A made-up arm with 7 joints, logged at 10 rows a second.
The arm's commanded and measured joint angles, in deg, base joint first. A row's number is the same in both.
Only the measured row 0 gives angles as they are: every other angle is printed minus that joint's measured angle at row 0.
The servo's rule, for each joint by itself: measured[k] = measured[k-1] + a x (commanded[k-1-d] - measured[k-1]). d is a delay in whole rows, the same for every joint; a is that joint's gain. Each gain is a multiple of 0.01, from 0.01 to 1. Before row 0 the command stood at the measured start. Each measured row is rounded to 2 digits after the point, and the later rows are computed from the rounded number. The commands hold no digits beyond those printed.
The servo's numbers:
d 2
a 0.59 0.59 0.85 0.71 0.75 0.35 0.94
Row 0, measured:
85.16, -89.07, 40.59, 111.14, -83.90, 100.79, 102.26
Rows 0 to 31, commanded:
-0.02, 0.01, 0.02, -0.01, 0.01, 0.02, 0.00
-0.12, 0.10, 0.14, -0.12, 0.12, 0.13, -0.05
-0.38, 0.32, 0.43, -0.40, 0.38, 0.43, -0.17
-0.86, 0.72, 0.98, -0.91, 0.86, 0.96, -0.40
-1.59, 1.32, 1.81, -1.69, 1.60, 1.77, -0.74
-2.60, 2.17, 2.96, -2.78, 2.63, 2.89, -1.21
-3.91, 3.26, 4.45, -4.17, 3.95, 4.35, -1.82
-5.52, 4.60, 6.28, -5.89, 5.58, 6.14, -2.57
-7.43, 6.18, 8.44, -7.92, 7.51, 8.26, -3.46
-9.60, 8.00, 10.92, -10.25, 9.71, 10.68, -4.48
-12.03, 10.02, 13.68, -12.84, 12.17, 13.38, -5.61
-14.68, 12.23, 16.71, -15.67, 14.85, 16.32, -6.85
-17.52, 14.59, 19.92, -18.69, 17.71, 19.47, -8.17
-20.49, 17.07, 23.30, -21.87, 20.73, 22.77, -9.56
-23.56, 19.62, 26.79, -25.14, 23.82, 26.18, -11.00
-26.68, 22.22, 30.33, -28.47, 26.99, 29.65, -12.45
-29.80, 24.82, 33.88, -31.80, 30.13, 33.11, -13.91
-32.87, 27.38, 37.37, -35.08, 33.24, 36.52, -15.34
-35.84, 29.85, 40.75, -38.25, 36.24, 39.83, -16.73
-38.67, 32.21, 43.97, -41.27, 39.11, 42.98, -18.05
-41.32, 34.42, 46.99, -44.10, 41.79, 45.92, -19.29
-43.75, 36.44, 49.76, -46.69, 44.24, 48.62, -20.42
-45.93, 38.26, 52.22, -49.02, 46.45, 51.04, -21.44
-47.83, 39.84, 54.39, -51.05, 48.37, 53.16, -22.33
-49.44, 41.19, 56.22, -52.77, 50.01, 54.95, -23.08
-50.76, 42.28, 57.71, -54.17, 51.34, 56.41, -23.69
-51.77, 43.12, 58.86, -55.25, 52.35, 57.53, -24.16
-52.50, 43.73, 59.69, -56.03, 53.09, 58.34, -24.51
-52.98, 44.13, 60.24, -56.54, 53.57, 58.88, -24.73
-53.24, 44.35, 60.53, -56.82, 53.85, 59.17, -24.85
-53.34, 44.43, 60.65, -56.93, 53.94, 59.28, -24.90
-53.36, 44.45, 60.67, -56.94, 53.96, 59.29, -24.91
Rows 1 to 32, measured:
0.00, 0.00, 0.00, 0.00, 0.00, 0.00, 0.00
0.00, 0.00, 0.00, 0.00, 0.00, 0.00, 0.00
-0.01, 0.01, 0.02, -0.01, 0.01, 0.01, 0.00
-0.07, 0.06, 0.12, -0.09, 0.09, 0.05, -0.05
-0.25, 0.21, 0.38, -0.31, 0.31, 0.18, -0.16
-0.61, 0.51, 0.89, -0.74, 0.72, 0.45, -0.39
-1.19, 0.99, 1.67, -1.41, 1.38, 0.91, -0.72
-2.02, 1.69, 2.77, -2.38, 2.32, 1.60, -1.18
-3.14, 2.62, 4.20, -3.65, 3.54, 2.56, -1.78
-4.54, 3.79, 5.97, -5.24, 5.07, 3.81, -2.52
-6.25, 5.20, 8.07, -7.14, 6.90, 5.37, -3.40
-8.23, 6.85, 10.49, -9.35, 9.01, 7.23, -4.42
-10.47, 8.72, 13.20, -11.83, 11.38, 9.38, -5.54
-12.95, 10.79, 16.18, -14.56, 13.98, 11.81, -6.77
-15.65, 13.03, 19.36, -17.49, 16.78, 14.49, -8.09
-18.51, 15.41, 22.71, -20.60, 19.74, 17.39, -9.47
-21.49, 17.89, 26.18, -23.82, 22.80, 20.47, -10.91
-24.55, 20.44, 29.71, -27.12, 25.94, 23.68, -12.36
-27.65, 23.02, 33.25, -30.44, 29.08, 26.98, -13.82
-30.73, 25.59, 36.75, -33.73, 32.20, 30.32, -15.25
-33.74, 28.10, 40.15, -36.94, 35.23, 33.65, -16.64
-36.65, 30.52, 43.40, -40.01, 38.14, 36.92, -17.97
-39.41, 32.82, 46.45, -42.91, 40.88, 40.07, -19.21
-41.97, 34.96, 49.26, -45.59, 43.40, 43.06, -20.35
-44.31, 36.91, 51.78, -48.03, 45.69, 45.85, -21.37
-46.39, 38.64, 54.00, -50.17, 47.70, 48.41, -22.27
-48.19, 40.14, 55.89, -52.02, 49.43, 50.70, -23.03
-49.71, 41.40, 57.44, -53.55, 50.86, 52.70, -23.65
-50.93, 42.41, 58.65, -54.76, 51.98, 54.39, -24.13
-51.86, 43.19, 59.53, -55.66, 52.81, 55.77, -24.49
-52.52, 43.74, 60.13, -56.28, 53.38, 56.86, -24.72
-52.94, 44.10, 60.47, -56.66, 53.73, 57.67, -24.84

